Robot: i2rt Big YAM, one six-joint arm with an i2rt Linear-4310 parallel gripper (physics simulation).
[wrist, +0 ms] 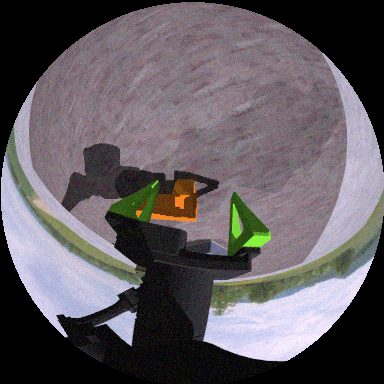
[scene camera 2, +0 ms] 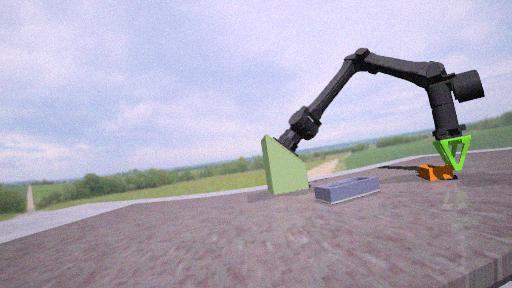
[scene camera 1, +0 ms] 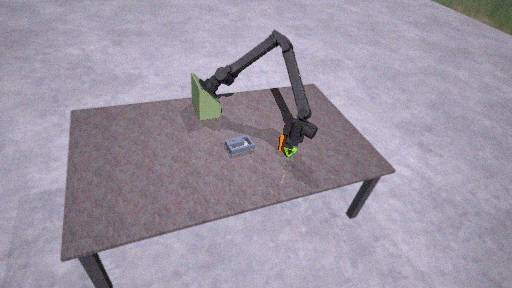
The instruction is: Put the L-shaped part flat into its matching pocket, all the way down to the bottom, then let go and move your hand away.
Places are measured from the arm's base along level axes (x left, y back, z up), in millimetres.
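Pixels of known places: gripper, fingertip midpoint: [wrist: 194,188] [scene camera 2: 453,168] [scene camera 1: 290,150]; arm's base, origin of the base link: [scene camera 2: 282,150] [scene camera 1: 207,89].
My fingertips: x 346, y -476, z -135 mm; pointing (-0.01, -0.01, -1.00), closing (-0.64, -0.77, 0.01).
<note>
Ahead of a thing's pixels: the offset from my fingertips to its top centre. Level surfaces: height alone.
The orange L-shaped part @(dx +1, dy +68, dz +9 mm) [scene camera 1: 281,143] [scene camera 2: 432,173] [wrist: 170,206] lies flat on the table, partly hidden by the gripper. My gripper [scene camera 1: 288,152] [scene camera 2: 457,167] [wrist: 194,188] is wide open and low at the part. In the wrist view its green fingertips stand apart, one over the long arm of the L and one out beyond the corner end; nothing is held. The blue-grey block with the pocket @(dx -255, dy +115, dz +16 mm) [scene camera 1: 230,151] [scene camera 2: 348,190] stands apart from the part, nearer the arm's base. A bit of the block [wrist: 212,246] shows behind the gripper body in the wrist view; the pocket's floor is mostly hidden.
The light green wedge-shaped base [scene camera 1: 202,102] [scene camera 2: 285,172] carries the arm at the back edge of the table @(dz -21 mm) [scene camera 1: 150,190]. The arm arches high from it over to the part. Dark shadows of the arm fall across the table around the part.
</note>
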